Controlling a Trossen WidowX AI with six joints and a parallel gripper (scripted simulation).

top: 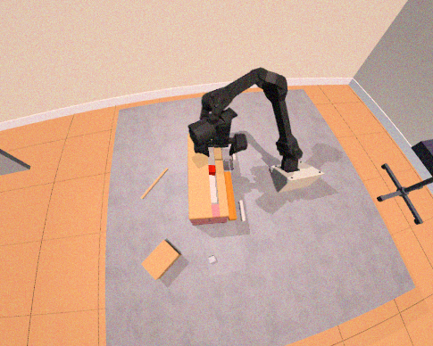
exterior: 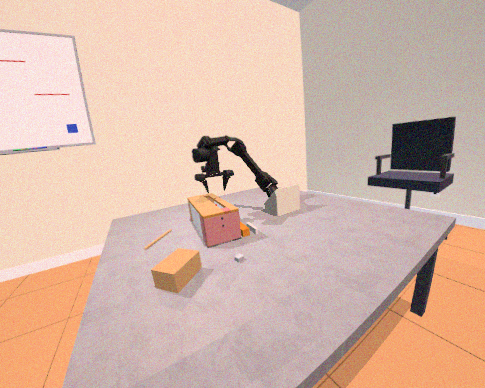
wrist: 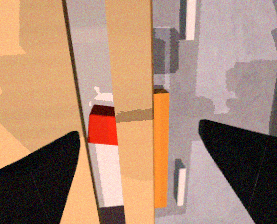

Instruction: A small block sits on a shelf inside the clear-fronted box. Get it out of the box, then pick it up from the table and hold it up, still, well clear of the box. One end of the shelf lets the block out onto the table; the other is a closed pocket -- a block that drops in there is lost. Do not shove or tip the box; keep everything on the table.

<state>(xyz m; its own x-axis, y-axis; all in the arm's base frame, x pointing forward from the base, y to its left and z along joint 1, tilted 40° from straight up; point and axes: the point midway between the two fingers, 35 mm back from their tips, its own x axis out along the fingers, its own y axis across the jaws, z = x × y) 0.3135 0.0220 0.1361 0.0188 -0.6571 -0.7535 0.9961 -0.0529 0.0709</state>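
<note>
Now: the box 100 mm below my gripper tip, 40 mm to the left of it and 20 mm ahead of it. Round my gripper tip: red block 70 mm below, 30 mm ahead, 20 mm to the left; then white cube 370 mm to the left, 150 mm below, 90 mm ahead; then orange strip 150 mm below, 120 mm to the left, 30 mm behind.
</note>
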